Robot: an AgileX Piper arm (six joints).
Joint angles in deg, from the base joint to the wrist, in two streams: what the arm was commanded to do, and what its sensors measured. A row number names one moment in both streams.
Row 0, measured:
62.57, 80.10, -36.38, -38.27, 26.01, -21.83
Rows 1 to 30, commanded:
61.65, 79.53, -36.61, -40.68, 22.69, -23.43
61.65, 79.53, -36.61, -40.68, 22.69, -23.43
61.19, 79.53, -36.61, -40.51, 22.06, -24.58
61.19, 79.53, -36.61, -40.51, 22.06, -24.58
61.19, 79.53, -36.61, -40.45, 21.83, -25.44
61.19, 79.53, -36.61, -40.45, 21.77, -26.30
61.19, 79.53, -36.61, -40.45, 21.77, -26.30
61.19, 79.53, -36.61, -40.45, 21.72, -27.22
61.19, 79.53, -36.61, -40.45, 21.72, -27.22
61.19, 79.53, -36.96, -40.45, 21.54, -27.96
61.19, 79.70, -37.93, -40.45, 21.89, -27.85
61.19, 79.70, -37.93, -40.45, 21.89, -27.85
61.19, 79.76, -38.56, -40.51, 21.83, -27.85
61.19, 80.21, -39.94, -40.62, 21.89, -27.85
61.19, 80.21, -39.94, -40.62, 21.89, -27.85
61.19, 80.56, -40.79, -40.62, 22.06, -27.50
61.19, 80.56, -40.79, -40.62, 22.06, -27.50
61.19, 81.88, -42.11, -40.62, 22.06, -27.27
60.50, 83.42, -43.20, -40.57, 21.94, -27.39
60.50, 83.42, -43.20, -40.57, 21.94, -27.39
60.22, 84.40, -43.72, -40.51, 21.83, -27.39
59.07, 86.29, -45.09, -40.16, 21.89, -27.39
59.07, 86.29, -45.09, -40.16, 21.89, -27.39
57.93, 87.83, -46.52, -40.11, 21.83, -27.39
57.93, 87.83, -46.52, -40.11, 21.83, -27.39
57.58, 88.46, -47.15, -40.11, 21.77, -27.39
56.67, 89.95, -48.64, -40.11, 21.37, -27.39
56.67, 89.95, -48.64, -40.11, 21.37, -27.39
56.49, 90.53, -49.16, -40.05, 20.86, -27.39
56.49, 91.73, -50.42, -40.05, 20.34, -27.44
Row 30, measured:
56.84, 91.04, -47.96, -38.33, 23.55, -27.16
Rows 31 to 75, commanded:
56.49, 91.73, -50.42, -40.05, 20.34, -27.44
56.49, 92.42, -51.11, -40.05, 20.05, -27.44
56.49, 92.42, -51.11, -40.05, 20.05, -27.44
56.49, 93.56, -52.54, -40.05, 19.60, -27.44
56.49, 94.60, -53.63, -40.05, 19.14, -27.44
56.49, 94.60, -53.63, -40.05, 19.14, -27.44
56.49, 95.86, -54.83, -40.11, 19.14, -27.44
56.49, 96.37, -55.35, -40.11, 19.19, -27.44
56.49, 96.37, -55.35, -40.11, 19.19, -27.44
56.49, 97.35, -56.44, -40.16, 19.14, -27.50
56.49, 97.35, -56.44, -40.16, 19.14, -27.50
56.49, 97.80, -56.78, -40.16, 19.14, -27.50
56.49, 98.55, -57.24, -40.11, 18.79, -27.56
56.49, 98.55, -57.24, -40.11, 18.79, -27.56
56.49, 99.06, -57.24, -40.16, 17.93, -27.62
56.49, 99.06, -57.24, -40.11, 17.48, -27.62
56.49, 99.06, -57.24, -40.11, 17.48, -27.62
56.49, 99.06, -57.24, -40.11, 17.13, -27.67
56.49, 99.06, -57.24, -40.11, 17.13, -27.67
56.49, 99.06, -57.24, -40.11, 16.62, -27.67
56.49, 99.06, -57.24, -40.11, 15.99, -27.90
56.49, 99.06, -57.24, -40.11, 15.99, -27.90
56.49, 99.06, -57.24, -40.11, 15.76, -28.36
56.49, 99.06, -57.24, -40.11, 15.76, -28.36
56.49, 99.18, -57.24, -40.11, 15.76, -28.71
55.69, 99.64, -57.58, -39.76, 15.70, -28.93
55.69, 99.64, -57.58, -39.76, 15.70, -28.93
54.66, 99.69, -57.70, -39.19, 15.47, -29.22
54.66, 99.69, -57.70, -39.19, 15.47, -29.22
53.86, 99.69, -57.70, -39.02, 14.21, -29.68
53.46, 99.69, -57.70, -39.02, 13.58, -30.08
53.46, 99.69, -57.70, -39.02, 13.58, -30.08
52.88, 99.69, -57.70, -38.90, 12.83, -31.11
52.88, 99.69, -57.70, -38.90, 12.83, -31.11
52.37, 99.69, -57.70, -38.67, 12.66, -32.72
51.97, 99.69, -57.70, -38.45, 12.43, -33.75
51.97, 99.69, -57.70, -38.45, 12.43, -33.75
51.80, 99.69, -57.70, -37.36, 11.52, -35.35
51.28, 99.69, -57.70, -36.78, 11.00, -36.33
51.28, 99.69, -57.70, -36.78, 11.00, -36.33
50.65, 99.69, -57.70, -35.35, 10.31, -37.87
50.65, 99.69, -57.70, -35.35, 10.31, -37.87
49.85, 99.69, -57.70, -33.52, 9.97, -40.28
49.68, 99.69, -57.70, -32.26, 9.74, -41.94
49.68, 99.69, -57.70, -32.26, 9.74, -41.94
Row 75, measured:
50.65, 100.38, -56.61, -33.69, 12.66, -37.93
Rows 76 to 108, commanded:
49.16, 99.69, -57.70, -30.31, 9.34, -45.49
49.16, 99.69, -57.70, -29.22, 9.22, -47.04
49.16, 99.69, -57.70, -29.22, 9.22, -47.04
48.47, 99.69, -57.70, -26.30, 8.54, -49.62
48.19, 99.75, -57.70, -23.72, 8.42, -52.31
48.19, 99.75, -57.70, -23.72, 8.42, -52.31
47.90, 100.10, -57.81, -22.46, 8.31, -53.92
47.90, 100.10, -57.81, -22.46, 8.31, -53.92
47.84, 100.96, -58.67, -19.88, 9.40, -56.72
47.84, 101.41, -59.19, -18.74, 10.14, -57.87
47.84, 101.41, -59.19, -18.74, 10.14, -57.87
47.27, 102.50, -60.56, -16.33, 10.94, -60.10
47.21, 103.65, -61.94, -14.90, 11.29, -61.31
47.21, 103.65, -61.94, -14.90, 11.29, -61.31
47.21, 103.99, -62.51, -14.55, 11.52, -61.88
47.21, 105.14, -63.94, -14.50, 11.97, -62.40
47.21, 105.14, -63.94, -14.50, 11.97, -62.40
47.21, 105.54, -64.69, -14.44, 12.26, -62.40
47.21, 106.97, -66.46, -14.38, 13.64, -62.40
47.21, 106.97, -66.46, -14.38, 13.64, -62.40
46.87, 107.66, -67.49, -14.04, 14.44, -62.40
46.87, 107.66, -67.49, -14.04, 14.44, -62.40
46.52, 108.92, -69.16, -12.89, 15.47, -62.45
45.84, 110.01, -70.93, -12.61, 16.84, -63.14
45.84, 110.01, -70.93, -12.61, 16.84, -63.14
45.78, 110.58, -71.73, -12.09, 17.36, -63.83
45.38, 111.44, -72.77, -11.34, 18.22, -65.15
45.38, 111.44, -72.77, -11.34, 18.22, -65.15
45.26, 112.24, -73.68, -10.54, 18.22, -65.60
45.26, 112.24, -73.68, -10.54, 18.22, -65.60
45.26, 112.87, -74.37, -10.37, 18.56, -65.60
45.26, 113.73, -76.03, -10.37, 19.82, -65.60
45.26, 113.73, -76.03, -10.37, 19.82, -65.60
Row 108, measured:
45.49, 113.50, -73.40, -10.26, 21.49, -64.57
